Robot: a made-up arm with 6 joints.
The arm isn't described. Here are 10 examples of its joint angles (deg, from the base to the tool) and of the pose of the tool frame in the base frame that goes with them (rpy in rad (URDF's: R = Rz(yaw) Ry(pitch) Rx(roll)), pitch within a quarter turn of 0, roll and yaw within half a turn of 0; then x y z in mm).
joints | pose
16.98 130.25 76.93 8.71 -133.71 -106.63 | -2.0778 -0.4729 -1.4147 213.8 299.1 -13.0
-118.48 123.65 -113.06 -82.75 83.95 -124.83 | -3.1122 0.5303 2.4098 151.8 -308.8 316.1
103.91 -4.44 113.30 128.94 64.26 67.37 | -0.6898 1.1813 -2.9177 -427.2 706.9 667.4
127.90 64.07 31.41 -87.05 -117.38 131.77 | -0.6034 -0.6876 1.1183 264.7 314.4 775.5
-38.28 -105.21 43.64 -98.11 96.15 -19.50 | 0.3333 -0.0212 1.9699 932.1 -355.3 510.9
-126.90 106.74 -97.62 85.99 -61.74 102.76 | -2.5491 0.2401 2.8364 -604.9 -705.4 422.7
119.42 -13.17 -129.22 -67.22 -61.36 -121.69 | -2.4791 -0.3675 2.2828 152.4 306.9 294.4
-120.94 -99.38 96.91 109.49 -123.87 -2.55 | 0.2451 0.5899 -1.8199 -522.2 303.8 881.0
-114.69 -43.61 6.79 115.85 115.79 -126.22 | -2.5686 -0.0723 -2.8325 -189.1 -110.9 557.4
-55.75 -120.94 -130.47 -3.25 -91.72 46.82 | -1.1995 -0.4174 1.2214 261.7 -630.4 1323.7
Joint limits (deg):
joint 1: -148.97..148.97
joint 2: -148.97..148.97
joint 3: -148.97..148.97
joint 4: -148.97..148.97
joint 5: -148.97..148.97
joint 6: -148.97..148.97
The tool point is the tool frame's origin. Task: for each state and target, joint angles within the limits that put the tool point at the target. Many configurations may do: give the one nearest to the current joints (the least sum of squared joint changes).
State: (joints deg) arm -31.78 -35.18 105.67 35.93 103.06 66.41
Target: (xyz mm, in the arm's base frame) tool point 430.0 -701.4 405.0
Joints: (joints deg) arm -44.22 -39.27 92.60 42.89 67.01 111.78
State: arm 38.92 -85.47 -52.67 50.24 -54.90 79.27
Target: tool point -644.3 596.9 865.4
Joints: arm 78.60 -88.45 -40.95 41.00 -65.15 61.57
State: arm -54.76 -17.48 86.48 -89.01 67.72 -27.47
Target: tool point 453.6 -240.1 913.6
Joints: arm -64.50 -30.25 84.06 -125.38 75.50 -52.25
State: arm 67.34 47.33 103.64 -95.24 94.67 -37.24
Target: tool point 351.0 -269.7 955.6
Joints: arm 47.10 31.38 126.88 -101.92 96.09 -37.27
